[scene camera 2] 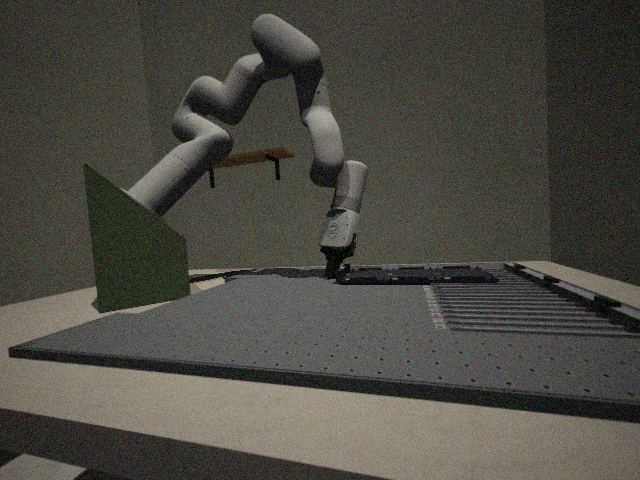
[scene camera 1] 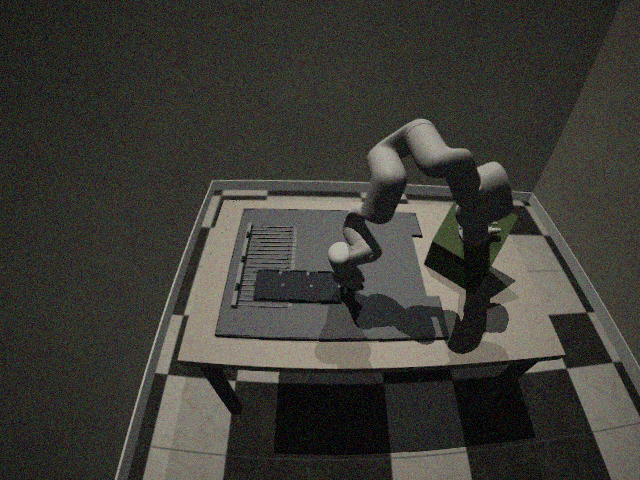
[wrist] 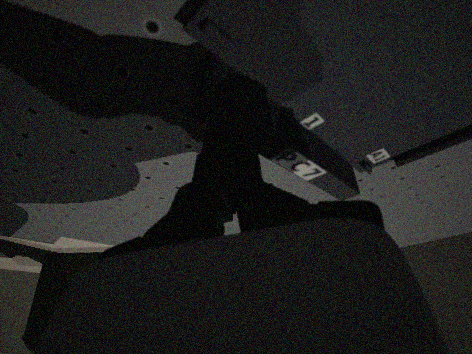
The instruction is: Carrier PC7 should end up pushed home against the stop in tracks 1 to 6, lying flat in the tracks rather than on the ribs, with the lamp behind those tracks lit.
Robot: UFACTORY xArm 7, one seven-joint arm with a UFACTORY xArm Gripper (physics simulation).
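Pixels of known places: gripper, fingertip midpoint: point(scene camera 2: 330, 277) point(scene camera 1: 351, 289) point(wrist: 229, 145); arm's base at its link origin: point(scene camera 2: 140, 208).
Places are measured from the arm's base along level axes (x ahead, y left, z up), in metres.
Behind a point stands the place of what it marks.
Note:
Carrier PC7 point(scene camera 1: 297, 290) {y 0.336, x 0.571, z -0.199 m} point(scene camera 2: 413, 277) {y 0.252, x 0.600, z -0.194 m} point(wrist: 380, 95) {y 0.270, x 0.465, z -0.198 m} is a dark, long flat plate lying partly over the near-side ribbed tracks point(scene camera 1: 269, 247) point(scene camera 2: 522, 311). A gap shows between its left end and the stop bar point(scene camera 1: 241, 266) {y 0.310, x 0.811, z -0.193 m} point(scene camera 2: 568, 292) {y 0.214, x 0.837, z -0.197 m} in scene camera 1. Whether it lies fully down between the ribs is too dark to tell. My gripper point(scene camera 1: 343, 293) {y 0.261, x 0.389, z -0.205 m} point(scene camera 2: 333, 275) {y 0.261, x 0.389, z -0.205 m} point(wrist: 229, 145) {y 0.261, x 0.389, z -0.205 m} is shut and empty, low at the carrier's outer end, the end away from the stop. Its fingers partly cover the PC7 label in the wrist view; whether they touch the carrier is unclear. I cannot make out a lit lamp.
The tracks and stop stand on a grey perforated board point(scene camera 1: 320, 227) {y -0.015, x 0.602, z -0.209 m} point(scene camera 2: 289, 330) {y -0.059, x 0.531, z -0.209 m} on a pale table point(scene camera 1: 279, 352) {y 0.575, x 0.542, z -0.222 m} point(scene camera 2: 217, 413) {y -0.200, x 0.575, z -0.222 m}. The arm stands on a green wedge-shaped base point(scene camera 1: 444, 235) {y 0.018, x 0.104, z -0.055 m} point(scene camera 2: 139, 253) {y -0.056, x 0.107, z -0.107 m}. Arm shadows fall across the board beside the gripper.

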